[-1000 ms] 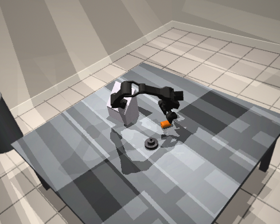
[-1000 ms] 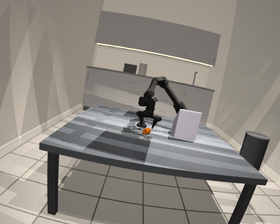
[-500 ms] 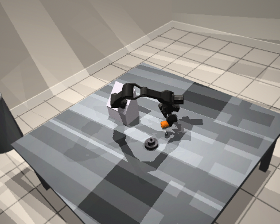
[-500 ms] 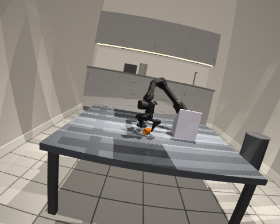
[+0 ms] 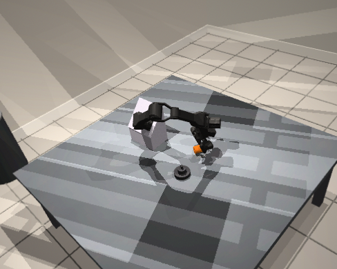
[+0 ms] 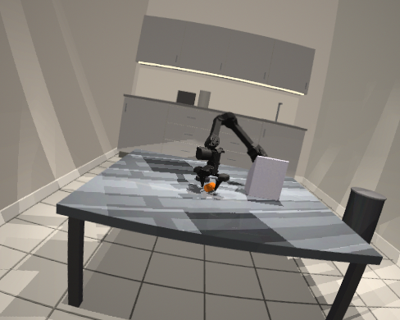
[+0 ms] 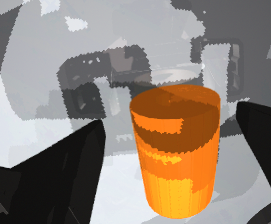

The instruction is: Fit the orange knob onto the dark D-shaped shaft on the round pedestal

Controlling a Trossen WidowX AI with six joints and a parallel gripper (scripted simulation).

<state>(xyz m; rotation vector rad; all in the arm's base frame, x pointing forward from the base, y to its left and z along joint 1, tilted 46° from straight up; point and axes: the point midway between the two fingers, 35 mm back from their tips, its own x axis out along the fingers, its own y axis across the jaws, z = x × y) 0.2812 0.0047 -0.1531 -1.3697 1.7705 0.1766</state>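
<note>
My gripper tip is now 10 mm past the orange knob, 10 mm to the left of it and 10 mm below it. Also, from my gripper tip: round dark pedestal: 20 mm ahead, 200 mm to the right, 20 mm above.
</note>
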